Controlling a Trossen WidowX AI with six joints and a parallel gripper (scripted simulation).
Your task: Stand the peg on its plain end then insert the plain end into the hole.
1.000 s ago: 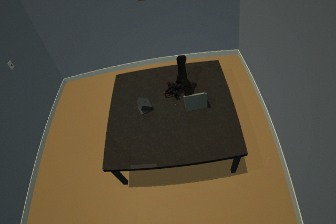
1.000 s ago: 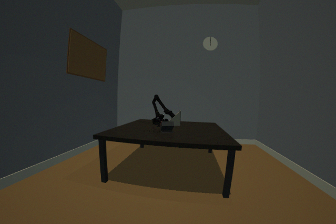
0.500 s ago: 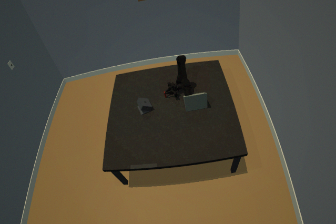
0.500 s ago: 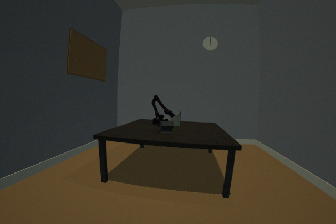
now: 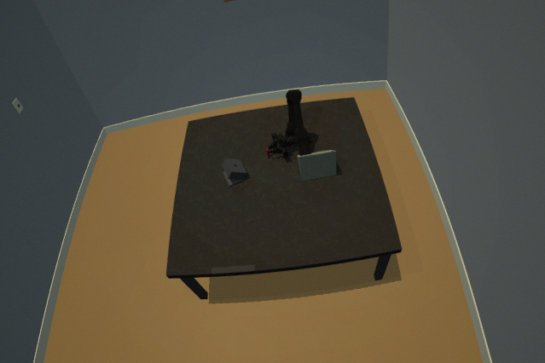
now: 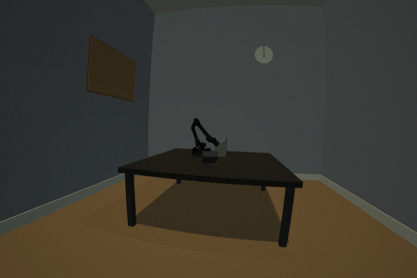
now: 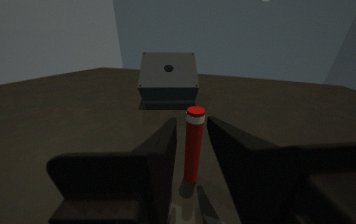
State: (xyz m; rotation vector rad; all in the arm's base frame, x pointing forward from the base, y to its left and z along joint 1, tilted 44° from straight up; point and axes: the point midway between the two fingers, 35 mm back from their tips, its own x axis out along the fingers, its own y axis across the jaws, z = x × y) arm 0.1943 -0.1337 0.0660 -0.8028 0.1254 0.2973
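The peg is 10 mm below my gripper tip. Also, from my gripper tip: grey sloped panel 210 mm ahead, 100 mm to the left, 10 mm below.
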